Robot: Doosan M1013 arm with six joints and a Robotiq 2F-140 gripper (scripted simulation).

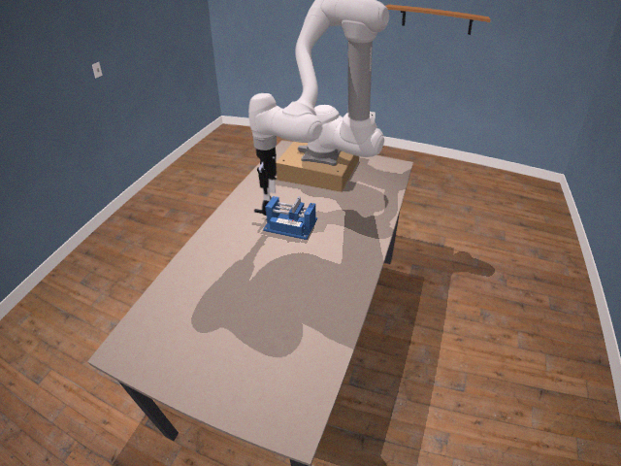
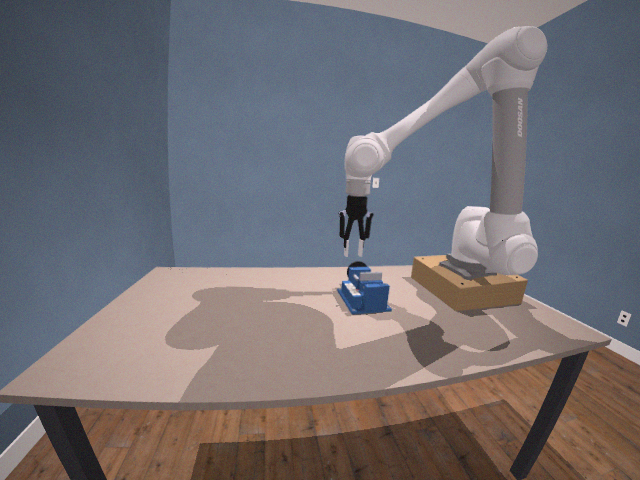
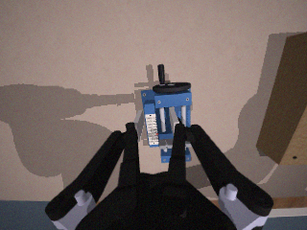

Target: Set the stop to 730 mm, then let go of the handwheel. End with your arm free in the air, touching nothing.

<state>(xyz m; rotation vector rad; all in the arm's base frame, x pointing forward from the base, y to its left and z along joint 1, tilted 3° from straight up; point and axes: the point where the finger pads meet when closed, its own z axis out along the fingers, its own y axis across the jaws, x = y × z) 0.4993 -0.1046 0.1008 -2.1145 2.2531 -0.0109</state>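
My gripper is now 130 mm above the black handwheel, 50 mm to the left of it and 30 mm past it. Round my hand: grey stop block (100 mm to the left, 100 mm below, 20 mm behind).
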